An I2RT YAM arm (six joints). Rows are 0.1 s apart.
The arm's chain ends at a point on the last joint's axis. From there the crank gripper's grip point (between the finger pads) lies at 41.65 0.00 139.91 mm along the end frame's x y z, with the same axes.
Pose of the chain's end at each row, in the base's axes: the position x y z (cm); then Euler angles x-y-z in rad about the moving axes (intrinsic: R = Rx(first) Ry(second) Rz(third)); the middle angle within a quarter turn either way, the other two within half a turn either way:
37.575, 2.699, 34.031, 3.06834, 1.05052, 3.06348
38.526, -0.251, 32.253, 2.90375, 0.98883, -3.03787
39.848, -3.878, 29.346, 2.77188, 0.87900, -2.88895
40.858, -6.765, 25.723, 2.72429, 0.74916, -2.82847
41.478, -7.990, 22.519, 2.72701, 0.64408, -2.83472
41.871, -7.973, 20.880, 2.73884, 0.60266, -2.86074
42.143, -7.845, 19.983, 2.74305, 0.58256, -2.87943
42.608, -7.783, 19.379, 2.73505, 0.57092, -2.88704
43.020, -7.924, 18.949, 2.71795, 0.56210, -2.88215
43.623, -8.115, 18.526, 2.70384, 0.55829, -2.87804
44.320, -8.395, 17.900, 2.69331, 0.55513, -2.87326
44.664, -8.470, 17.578, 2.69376, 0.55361, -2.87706
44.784, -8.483, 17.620, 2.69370, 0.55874, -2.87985
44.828, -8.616, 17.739, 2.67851, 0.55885, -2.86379
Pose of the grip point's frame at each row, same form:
47.651, 1.602, 23.525, 3.06834, 1.05052, 3.06348
47.937, -2.459, 21.314, 2.90375, 0.98883, -3.03787
48.050, -7.255, 17.752, 2.77188, 0.87900, -2.88895
47.485, -10.838, 13.370, 2.72429, 0.74916, -2.82847
46.704, -12.305, 9.590, 2.72701, 0.64408, -2.83472
46.505, -12.318, 7.737, 2.73884, 0.60266, -2.86074
46.481, -12.243, 6.757, 2.74305, 0.58256, -2.87943
46.777, -12.336, 6.151, 2.73505, 0.57092, -2.88704
47.070, -12.698, 5.762, 2.71795, 0.56210, -2.88215
47.624, -13.066, 5.389, 2.70384, 0.55829, -2.87804
48.281, -13.471, 4.799, 2.69331, 0.55513, -2.87326
48.600, -13.557, 4.474, 2.69376, 0.55361, -2.87706
48.790, -13.573, 4.538, 2.69370, 0.55874, -2.87985
48.850, -13.842, 4.716, 2.67851, 0.55885, -2.86379

